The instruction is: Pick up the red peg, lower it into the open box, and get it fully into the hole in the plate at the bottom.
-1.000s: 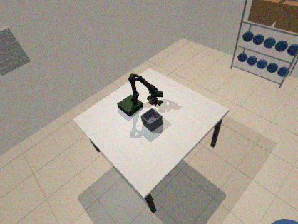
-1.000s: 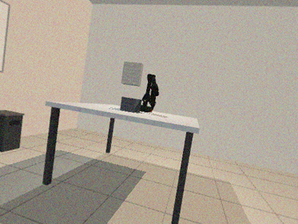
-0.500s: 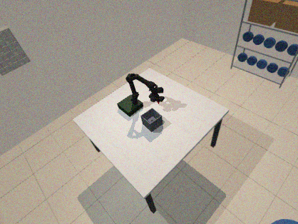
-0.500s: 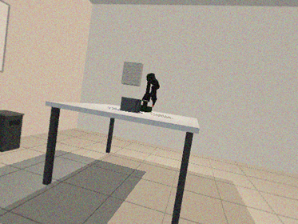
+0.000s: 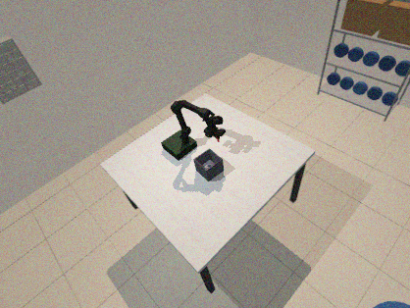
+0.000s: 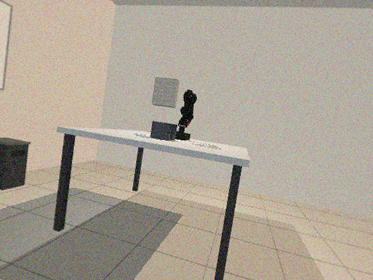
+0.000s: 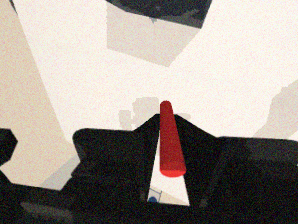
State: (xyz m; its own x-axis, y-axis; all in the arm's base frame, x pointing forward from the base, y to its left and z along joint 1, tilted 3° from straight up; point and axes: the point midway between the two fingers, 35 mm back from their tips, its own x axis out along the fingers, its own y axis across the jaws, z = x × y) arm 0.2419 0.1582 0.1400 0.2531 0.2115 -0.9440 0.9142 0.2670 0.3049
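The pale plate lies 17 cm to the right of my gripper tip, 12 cm below it and 10 cm ahead of it. From my gripper tip the other things lie so: red peg: 2 cm above, 1 cm to the right.
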